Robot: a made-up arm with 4 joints.
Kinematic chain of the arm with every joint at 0, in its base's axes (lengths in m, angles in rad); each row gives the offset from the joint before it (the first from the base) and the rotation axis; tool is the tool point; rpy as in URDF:
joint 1: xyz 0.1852 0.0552 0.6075 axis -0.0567 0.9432 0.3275
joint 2: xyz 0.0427 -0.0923 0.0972 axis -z
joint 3: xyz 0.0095 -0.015 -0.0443 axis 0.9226 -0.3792 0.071
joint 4: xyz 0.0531 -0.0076 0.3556 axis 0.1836 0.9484 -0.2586
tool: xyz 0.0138 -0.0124 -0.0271 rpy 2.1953 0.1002 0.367
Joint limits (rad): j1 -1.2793..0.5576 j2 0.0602..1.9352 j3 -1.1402..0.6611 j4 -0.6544..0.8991
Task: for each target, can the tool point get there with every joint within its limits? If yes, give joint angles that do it. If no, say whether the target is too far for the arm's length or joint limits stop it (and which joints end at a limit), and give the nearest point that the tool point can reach.
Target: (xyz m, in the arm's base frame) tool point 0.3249 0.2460 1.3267
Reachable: no: too far | nearest point 0.2707 0.0754 0.9892 | short by 0.382 m
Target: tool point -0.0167 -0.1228 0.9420
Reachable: yes | joints -0.5334 1.2167 0.0698 -0.3342
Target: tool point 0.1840 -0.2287 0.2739
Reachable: no: joint limits stop it (at a limit: joint 1, joint 3) | nearest point -0.1999 -0.0886 0.5591 | short by 0.498 m
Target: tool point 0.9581 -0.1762 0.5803
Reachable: no: too far | nearest point 0.6048 -0.0986 0.6074 | short by 0.363 m
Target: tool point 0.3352 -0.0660 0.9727
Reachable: yes | joints 0.0791 0.4813 -0.1336 0.3031
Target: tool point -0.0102 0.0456 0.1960
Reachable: no: joint limits stop it (at a limit: joint 1, joint 3) | nearest point -0.1862 0.0465 0.5329 | short by 0.380 m
